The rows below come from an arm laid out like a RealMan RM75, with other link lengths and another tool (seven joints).
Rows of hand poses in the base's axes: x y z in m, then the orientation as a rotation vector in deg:
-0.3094, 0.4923, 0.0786, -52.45, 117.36, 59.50
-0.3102, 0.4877, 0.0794, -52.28, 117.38, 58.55
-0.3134, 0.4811, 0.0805, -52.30, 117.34, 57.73
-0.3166, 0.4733, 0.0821, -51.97, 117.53, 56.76
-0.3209, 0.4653, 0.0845, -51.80, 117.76, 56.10
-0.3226, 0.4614, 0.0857, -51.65, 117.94, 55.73
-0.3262, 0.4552, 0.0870, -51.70, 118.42, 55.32
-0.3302, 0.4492, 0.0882, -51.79, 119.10, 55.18
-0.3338, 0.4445, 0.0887, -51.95, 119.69, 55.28
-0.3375, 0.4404, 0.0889, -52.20, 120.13, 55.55
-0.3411, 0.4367, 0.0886, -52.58, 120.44, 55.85
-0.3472, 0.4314, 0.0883, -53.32, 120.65, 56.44
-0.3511, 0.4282, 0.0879, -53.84, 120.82, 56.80
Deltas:
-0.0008, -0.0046, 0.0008, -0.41, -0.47, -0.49
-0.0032, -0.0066, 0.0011, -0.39, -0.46, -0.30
-0.0032, -0.0078, 0.0016, -0.46, -0.34, -0.61
-0.0043, -0.0080, 0.0024, -0.39, -0.15, -0.38
-0.0017, -0.0039, 0.0012, -0.22, -0.04, -0.25
-0.0036, -0.0062, 0.0013, -0.47, 0.16, -0.13
-0.0040, -0.0060, 0.0012, -0.45, 0.46, 0.00
-0.0036, -0.0047, 0.0005, -0.31, 0.51, 0.14
-0.0037, -0.0041, 0.0002, -0.18, 0.47, 0.27
-0.0036, -0.0037, -0.0003, -0.14, 0.38, 0.38
-0.0061, -0.0053, -0.0003, -0.07, 0.44, 0.74
-0.0039, -0.0032, -0.0004, -0.09, 0.30, 0.50

